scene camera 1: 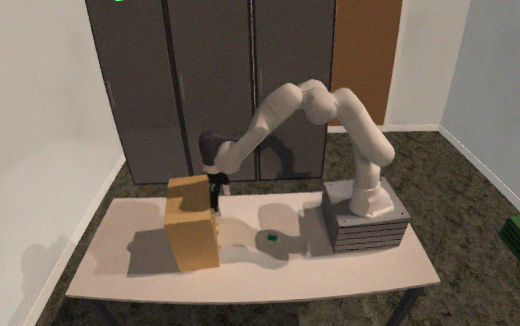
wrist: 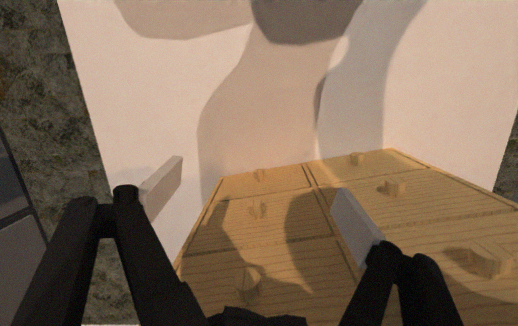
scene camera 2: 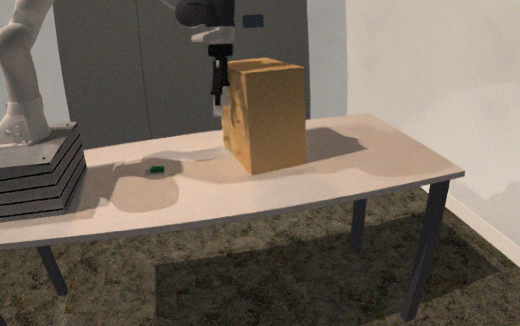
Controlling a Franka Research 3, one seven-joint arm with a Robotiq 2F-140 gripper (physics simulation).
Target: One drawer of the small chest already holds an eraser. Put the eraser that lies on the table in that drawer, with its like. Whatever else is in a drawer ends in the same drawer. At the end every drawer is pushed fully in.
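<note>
A green eraser (scene camera 1: 272,238) (scene camera 2: 157,169) lies on the table (scene camera 1: 150,290) (scene camera 2: 350,185), between the chest and the arm's base; it does not show in the wrist view. The small wooden chest (scene camera 1: 192,240) (scene camera 2: 275,120) (wrist: 320,265) stands upright. Its front shows two columns of drawers with knobs in the wrist view, and the drawers there look pushed in; their contents are hidden. My gripper (scene camera 1: 221,201) (scene camera 2: 220,103) (wrist: 259,185) is open and empty, pointing down close in front of the chest's upper front. One knob (wrist: 250,283) shows between the fingers' lines in the wrist view.
The arm's grey layered base block (scene camera 1: 367,235) (scene camera 2: 37,185) stands at the other end of the table. Tall dark cabinets (scene camera 1: 215,75) rise behind the table. A green object (scene camera 1: 511,239) shows at the right edge of the first scene view, off the table.
</note>
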